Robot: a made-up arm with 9 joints. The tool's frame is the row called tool.
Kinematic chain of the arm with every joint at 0, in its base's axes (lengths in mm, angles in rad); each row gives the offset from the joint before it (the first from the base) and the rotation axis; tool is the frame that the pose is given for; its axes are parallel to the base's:
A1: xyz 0 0 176.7 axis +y
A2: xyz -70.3 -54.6 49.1 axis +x
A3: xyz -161.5 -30.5 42 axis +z
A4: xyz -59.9 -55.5 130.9 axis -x
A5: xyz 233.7 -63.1 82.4 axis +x
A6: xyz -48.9 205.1 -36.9 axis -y
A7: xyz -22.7 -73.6 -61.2 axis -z
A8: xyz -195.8 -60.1 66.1 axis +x
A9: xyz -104.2 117 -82.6 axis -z
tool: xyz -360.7 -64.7 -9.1
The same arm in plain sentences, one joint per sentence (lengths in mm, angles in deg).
The arm has nine revolute joints in a row. What follows holds with every joint at zero, and every direction is one of the base frame's.
Joint 1 is mounted 176.7 mm along +z from the base frame's origin and turns about +y.
Joint 2 is mounted 70.3 mm along -x and 54.6 mm along -y and 49.1 mm along +z from joint 1 and turns about +x.
Joint 3 is mounted 161.5 mm along -x and 30.5 mm along -y and 42 mm along +z from joint 2 and turns about +z.
Joint 4 is mounted 59.9 mm along -x and 55.5 mm along -y and 130.9 mm along +z from joint 3 and turns about -x.
Joint 5 is mounted 233.7 mm along +x and 63.1 mm along -y and 82.4 mm along +z from joint 4 and turns about +x.
Joint 6 is mounted 48.9 mm along -x and 205.1 mm along +y and 36.9 mm along -z from joint 5 and turns about -y.
Joint 7 is mounted 22.7 mm along -x and 73.6 mm along -y and 61.2 mm along -z from joint 6 and turns about -z.
Joint 8 is mounted 195.8 mm along -x and 60.1 mm along -y and 66.1 mm along +z from joint 7 and turns about +x.
Joint 9 is mounted 104.2 mm along -x and 117 mm along +y and 82.6 mm along -z from joint 8 and turns about -z.
The tool frame, which is the frame that the pose is given for, is mounted 360.7 mm along -x and 64.7 mm along -y and 9.1 mm along -z from joint 9; its axes are parallel to the base frame's.

